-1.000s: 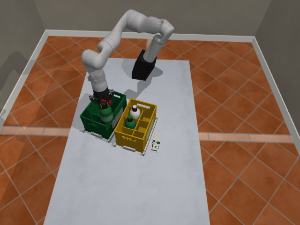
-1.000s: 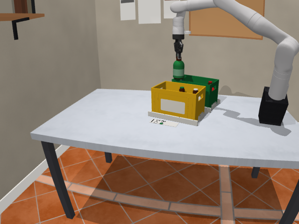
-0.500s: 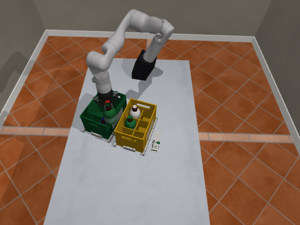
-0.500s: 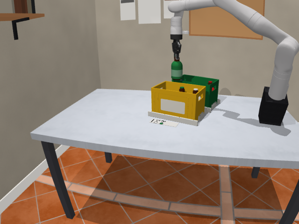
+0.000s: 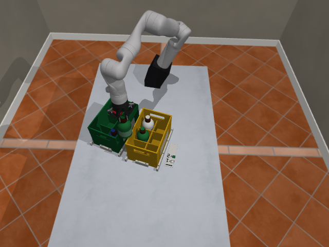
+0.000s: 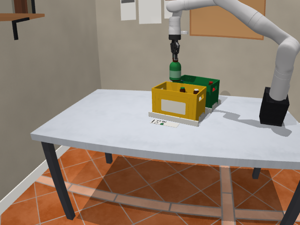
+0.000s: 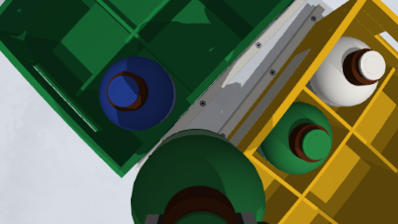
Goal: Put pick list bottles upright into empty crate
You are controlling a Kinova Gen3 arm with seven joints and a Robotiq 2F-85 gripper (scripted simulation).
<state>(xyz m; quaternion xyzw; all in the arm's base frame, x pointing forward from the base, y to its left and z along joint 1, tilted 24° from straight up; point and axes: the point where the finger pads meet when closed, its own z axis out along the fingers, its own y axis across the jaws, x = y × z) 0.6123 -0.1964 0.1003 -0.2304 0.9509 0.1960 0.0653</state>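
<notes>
Right now my hand is 60 mm past the yellow crate, 120 mm to the right of it and 250 mm above it. From my hand the other things lie so: green crate 130 mm behind, 100 mm to the right, 250 mm below; then blue-label bottle 30 mm behind, 90 mm to the right, 250 mm below; then white-label bottle 150 mm behind, 100 mm to the left, 250 mm below.
</notes>
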